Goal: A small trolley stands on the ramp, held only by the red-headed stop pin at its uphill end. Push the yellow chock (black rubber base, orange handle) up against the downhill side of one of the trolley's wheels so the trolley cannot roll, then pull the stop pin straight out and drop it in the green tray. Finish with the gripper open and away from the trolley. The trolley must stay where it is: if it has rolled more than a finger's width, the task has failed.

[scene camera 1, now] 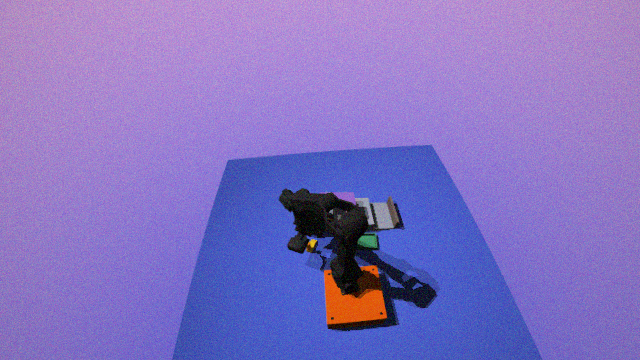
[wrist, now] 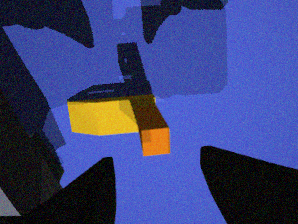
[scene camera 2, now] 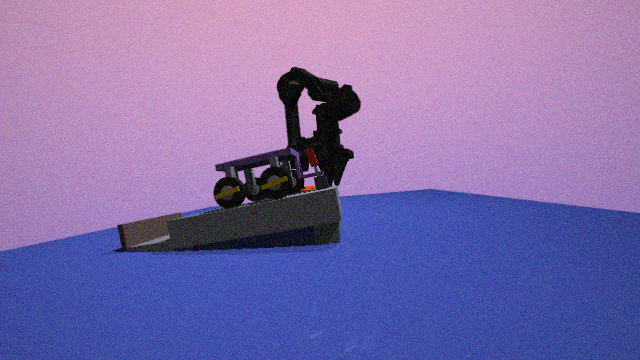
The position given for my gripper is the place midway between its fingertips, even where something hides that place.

In view: my gripper (scene camera 2: pixel 333 186), a yellow chock (wrist: pixel 140 114), a trolley (scene camera 2: pixel 275 182) and a brown block (scene camera 2: pixel 131 234).
My gripper is seen too in scene camera 1 (scene camera 1: pixel 307 240) and in the wrist view (wrist: pixel 157 161). Scene camera 2 misses the yellow chock, which is hidden by a grey ramp. The wrist view misses the trolley: it is out of frame.
